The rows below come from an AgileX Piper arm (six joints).
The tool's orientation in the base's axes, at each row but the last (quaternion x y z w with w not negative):
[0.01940, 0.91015, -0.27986, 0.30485]
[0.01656, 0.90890, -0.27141, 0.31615]
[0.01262, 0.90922, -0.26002, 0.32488]
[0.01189, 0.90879, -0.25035, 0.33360]
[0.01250, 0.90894, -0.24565, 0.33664]
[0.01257, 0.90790, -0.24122, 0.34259]
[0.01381, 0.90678, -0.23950, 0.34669]
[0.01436, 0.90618, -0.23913, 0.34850]
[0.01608, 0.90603, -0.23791, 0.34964]
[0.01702, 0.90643, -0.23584, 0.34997]
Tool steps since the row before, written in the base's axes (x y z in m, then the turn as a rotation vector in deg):
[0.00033, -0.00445, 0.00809, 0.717, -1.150, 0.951]
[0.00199, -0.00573, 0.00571, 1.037, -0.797, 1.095]
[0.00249, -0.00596, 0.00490, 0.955, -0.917, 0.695]
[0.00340, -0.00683, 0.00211, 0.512, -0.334, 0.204]
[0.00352, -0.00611, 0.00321, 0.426, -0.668, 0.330]
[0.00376, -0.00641, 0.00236, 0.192, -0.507, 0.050]
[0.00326, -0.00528, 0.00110, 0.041, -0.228, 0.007]
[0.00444, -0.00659, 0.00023, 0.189, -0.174, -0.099]
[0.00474, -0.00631, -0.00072, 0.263, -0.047, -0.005]
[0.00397, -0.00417, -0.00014, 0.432, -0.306, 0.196]
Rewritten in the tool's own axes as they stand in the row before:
[-0.00424, -0.00771, -0.00282, -0.966, -1.295, 0.364]
[-0.00411, -0.00724, 0.00029, -1.355, -0.999, 0.273]
[-0.00402, -0.00695, 0.00112, -1.034, -0.932, 0.545]
[-0.00294, -0.00627, 0.00383, -0.474, -0.287, 0.329]
[-0.00383, -0.00611, 0.00282, -0.438, -0.652, 0.347]
[-0.00345, -0.00597, 0.00365, -0.106, -0.433, 0.312]
[-0.00243, -0.00452, 0.00366, -0.003, -0.197, 0.122]
[-0.00258, -0.00508, 0.00555, -0.055, -0.076, 0.259]
[-0.00225, -0.00436, 0.00622, -0.189, 0.012, 0.189]
[-0.00235, -0.00287, 0.00441, -0.411, -0.269, 0.279]

